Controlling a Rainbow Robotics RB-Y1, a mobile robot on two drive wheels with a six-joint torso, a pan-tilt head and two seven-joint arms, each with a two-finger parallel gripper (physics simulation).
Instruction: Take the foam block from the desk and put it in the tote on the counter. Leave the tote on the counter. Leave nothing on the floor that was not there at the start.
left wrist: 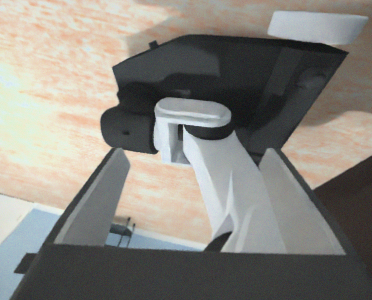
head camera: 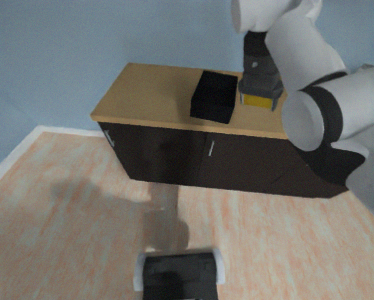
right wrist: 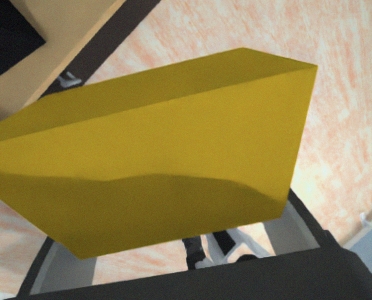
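Pixels of known places: left gripper, between the fingertips: (left wrist: 192,156); right gripper, between the fingertips: (head camera: 257,106) (right wrist: 172,169); robot's base, origin of its link: (head camera: 179,267).
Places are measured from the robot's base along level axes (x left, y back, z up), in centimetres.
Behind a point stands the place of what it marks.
The yellow foam block (head camera: 257,101) {x -25.3, y -42.6, z 114.9 cm} (right wrist: 165,135) {x -28.4, y -46.3, z 118.3 cm} is held between the fingers of my right gripper (head camera: 258,103) {x -26.0, y -42.5, z 113.2 cm} (right wrist: 175,222), which is shut on it. In the head view the block shows against the counter top, right of the tote; its height above the counter is hard to tell. The black open tote (head camera: 210,110) {x -15.9, y -60.4, z 97.2 cm} (right wrist: 17,37) {x -25.0, y -57.4, z 97.6 cm} stands on the wooden counter (head camera: 145,95) {x 17.9, y -81.9, z 91.1 cm} (right wrist: 75,27) {x -29.5, y -55.4, z 91.1 cm}. The tote's inside is too dark to make out. My left gripper (left wrist: 192,156) {x 20.9, y 24.6, z 55.5 cm} is open and empty, with the robot's base beyond its fingers. The desk does not show.
The counter's dark cabinet front (head camera: 165,155) {x 8.1, y -61.8, z 58.7 cm} has metal handles (head camera: 211,148) (right wrist: 70,80). A blue wall (head camera: 90,35) {x 57.1, y -129.3, z 105.7 cm} rises behind it. My right arm (head camera: 305,50) {x -17.9, y -26.0, z 135.1 cm} covers the counter's right part. My base (head camera: 180,272) {x -0.2, y 2.0, z 19.1 cm} (left wrist: 240,75) {x 15.2, y 15.5, z 16.9 cm} stands on the floor in front.
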